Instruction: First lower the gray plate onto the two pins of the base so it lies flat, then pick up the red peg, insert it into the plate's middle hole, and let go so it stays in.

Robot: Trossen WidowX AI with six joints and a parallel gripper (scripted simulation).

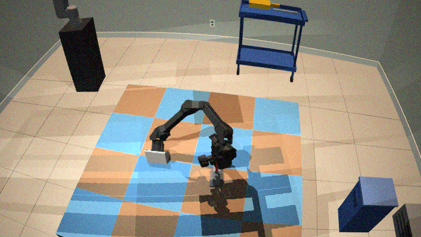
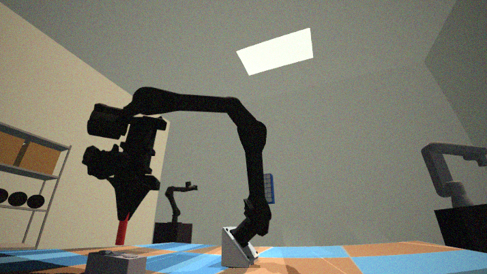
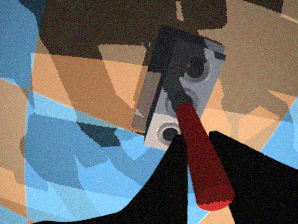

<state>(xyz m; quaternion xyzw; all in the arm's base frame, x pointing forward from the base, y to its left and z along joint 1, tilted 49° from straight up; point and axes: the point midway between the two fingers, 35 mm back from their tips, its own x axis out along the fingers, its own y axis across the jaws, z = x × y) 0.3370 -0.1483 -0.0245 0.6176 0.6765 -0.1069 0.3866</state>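
My gripper tip is now 70 mm above the gray plate. The rest, counted from my gripper tip: red peg right at my gripper tip; then base 110 mm below.
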